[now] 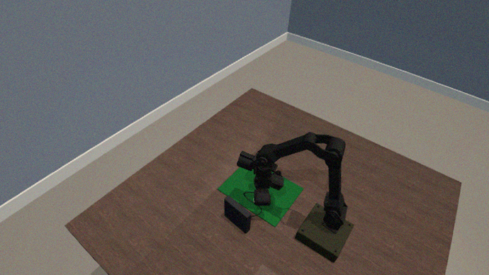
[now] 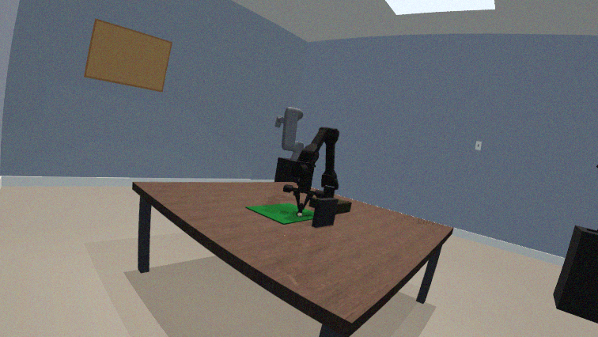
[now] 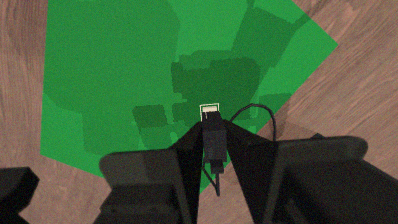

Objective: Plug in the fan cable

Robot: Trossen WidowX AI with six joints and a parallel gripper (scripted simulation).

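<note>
Right now my gripper tip is 30 mm above the white four-pin fan header. Also, from my gripper tip: dark fan plug: 10 mm ahead, 10 mm above; green board: 50 mm to the right, 40 mm below, 30 mm ahead; black fan: 130 mm to the left, 30 mm above.
</note>
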